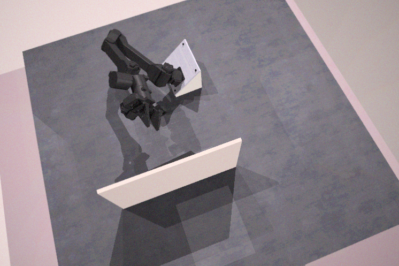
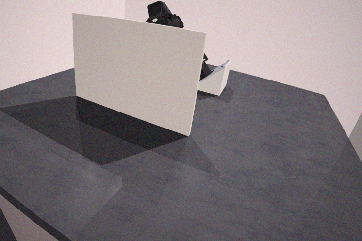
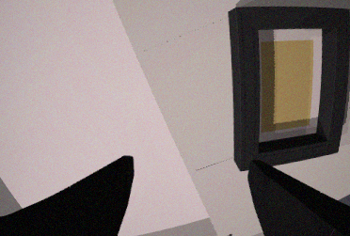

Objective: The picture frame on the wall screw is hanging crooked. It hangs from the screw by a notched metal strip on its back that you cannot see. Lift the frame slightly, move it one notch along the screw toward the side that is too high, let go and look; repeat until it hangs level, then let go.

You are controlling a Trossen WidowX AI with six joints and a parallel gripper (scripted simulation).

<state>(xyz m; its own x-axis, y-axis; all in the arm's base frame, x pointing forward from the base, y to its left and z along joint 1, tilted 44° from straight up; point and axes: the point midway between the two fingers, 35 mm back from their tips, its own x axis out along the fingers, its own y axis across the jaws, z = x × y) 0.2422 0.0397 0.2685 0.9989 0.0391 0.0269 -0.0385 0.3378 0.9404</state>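
Right now the picture frame is 130 mm ahead of my gripper tip, 110 mm below it and 30 mm to the left of it. Round my gripper tip: wall panel: 140 mm ahead, 120 mm below, 20 mm to the left.
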